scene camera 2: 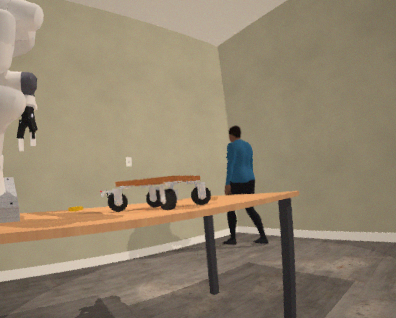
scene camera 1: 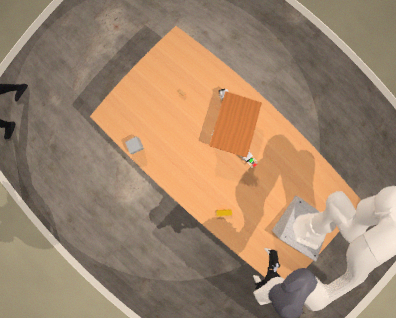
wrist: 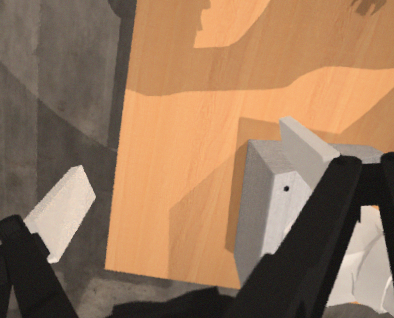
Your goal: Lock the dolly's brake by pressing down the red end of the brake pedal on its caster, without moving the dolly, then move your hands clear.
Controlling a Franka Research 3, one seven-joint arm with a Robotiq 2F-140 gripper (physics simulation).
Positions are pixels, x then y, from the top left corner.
Labels:
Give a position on a dolly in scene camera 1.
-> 238,115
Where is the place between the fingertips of the gripper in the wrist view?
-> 182,159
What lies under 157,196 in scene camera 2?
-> A dolly.

